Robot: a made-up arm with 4 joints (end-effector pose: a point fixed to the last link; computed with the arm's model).
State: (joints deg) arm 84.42 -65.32 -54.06 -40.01
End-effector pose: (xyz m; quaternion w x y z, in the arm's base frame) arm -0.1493 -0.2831 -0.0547 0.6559 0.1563 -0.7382 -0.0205
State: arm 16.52 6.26 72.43 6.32
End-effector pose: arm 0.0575 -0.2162 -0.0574 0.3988 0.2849 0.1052 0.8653
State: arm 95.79 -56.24 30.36 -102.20
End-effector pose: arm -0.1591 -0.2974 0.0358 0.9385 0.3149 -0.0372 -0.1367
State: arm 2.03 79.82 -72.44 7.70
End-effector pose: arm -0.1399 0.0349 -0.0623 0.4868 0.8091 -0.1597 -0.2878
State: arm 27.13 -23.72 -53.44 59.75
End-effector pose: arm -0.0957 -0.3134 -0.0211 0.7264 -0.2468 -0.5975 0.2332
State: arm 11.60 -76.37 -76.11 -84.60
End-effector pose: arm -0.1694 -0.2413 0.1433 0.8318 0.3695 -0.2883 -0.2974
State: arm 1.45 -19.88 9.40 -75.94
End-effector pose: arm -0.0617 -0.3221 0.0396 0.7313 0.4372 0.5234 -0.0074
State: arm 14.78 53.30 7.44 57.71
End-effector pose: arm 0.0190 -0.0850 -0.1480 0.3971 0.4540 -0.6736 0.4271
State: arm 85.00 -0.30 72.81 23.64
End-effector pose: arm 0.0919 -0.2277 0.0900 0.3066 -0.2751 -0.1819 0.8929
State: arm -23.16 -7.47 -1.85 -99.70
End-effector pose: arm -0.0892 -0.3022 0.0245 0.4377 0.5233 0.6857 -0.2539
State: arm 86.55 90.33 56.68 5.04
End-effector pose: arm 0.0914 0.0600 0.0786 0.2305 -0.0384 0.3466 -0.9084
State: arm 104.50 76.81 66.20 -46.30
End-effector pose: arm 0.1023 0.0026 0.1229 0.2080 -0.2697 -0.1131 0.9334
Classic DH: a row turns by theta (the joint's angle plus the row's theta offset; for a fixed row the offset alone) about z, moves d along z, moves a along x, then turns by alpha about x. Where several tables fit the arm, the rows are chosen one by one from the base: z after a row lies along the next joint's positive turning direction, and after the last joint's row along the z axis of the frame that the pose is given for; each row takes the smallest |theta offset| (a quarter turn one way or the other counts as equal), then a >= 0, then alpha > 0; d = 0 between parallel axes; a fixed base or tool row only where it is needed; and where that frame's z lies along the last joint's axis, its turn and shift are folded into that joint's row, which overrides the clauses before.
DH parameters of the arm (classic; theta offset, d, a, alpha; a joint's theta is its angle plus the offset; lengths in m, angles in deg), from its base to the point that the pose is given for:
base (fixed): 0 0.049 -0.025 90
joint 1: 90 0.096 0.044 90
joint 2: 90 -0.033 0.105 90
joint 3: 90 -0.134 0.004 90
joint 4: -28.97 0.1143 -0.0017 -42.13
tool (fixed): 64.77 -0.0355 0 0

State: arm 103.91 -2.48 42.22 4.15
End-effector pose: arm 0.0702 -0.2778 0.0937 0.4781 -0.2671 -0.4007 0.7345
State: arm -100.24 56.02 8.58 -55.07
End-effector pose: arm -0.2079 -0.0932 0.1222 0.0314 0.7970 0.4478 -0.4040
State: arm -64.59 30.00 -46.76 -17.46
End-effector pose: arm -0.2177 -0.1554 0.0759 0.6376 0.5732 0.2905 -0.4249
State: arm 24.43 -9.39 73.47 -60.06
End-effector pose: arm 0.0425 -0.2647 0.0109 0.6525 0.0982 0.5752 0.4835
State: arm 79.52 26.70 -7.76 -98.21
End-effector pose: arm 0.1090 -0.2129 -0.0355 0.6480 0.5615 0.1989 0.4747
